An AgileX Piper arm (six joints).
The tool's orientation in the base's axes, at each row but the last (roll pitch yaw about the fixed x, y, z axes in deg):
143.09 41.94 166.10
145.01 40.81 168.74
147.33 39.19 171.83
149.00 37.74 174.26
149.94 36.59 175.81
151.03 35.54 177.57
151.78 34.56 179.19
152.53 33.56 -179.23
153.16 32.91 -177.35
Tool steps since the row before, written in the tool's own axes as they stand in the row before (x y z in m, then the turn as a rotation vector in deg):
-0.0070 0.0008 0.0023 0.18 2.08 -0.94
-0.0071 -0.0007 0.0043 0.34 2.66 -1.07
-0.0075 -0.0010 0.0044 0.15 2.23 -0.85
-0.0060 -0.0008 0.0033 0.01 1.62 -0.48
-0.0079 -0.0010 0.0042 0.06 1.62 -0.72
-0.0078 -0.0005 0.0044 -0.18 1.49 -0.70
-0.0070 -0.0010 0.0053 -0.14 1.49 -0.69
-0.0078 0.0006 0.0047 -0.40 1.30 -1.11
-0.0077 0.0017 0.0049 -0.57 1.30 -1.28
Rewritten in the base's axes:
0.0064 0.0005 0.0037 -1.16 1.42 1.37
0.0082 0.0003 0.0017 -1.49 1.89 1.60
0.0086 0.0003 0.0015 -1.11 1.59 1.39
0.0068 0.0003 0.0011 -0.65 1.21 0.98
0.0089 0.0006 0.0014 -0.82 1.10 1.12
0.0088 0.0013 0.0012 -0.59 0.99 1.19
0.0087 0.0015 -0.0003 -0.62 1.00 1.16
0.0086 0.0028 0.0011 -0.55 0.63 1.54
0.0082 0.0041 0.0012 -0.49 0.56 1.76

